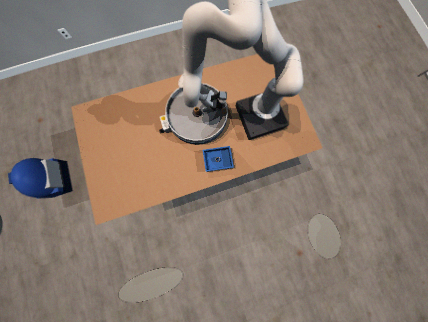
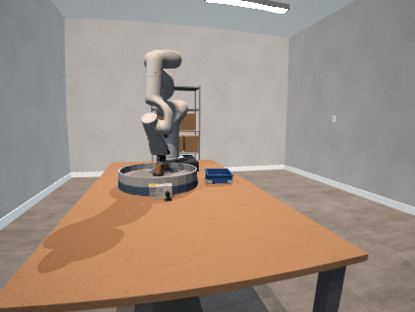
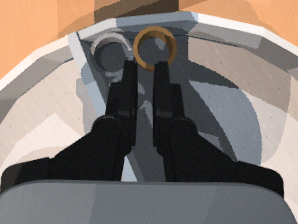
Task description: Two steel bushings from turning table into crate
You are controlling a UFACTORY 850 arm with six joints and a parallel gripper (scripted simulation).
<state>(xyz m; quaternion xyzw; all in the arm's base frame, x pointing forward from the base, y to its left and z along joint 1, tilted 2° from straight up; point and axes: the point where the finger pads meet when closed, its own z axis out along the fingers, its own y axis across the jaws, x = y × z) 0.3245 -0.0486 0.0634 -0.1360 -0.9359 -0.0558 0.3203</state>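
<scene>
The blue crate is 80 mm ahead of my hand, 330 mm to the left of it and 100 mm below it. Also, from my hand: grey turning table: 150 mm ahead, 20 mm to the right, 70 mm below.
</scene>
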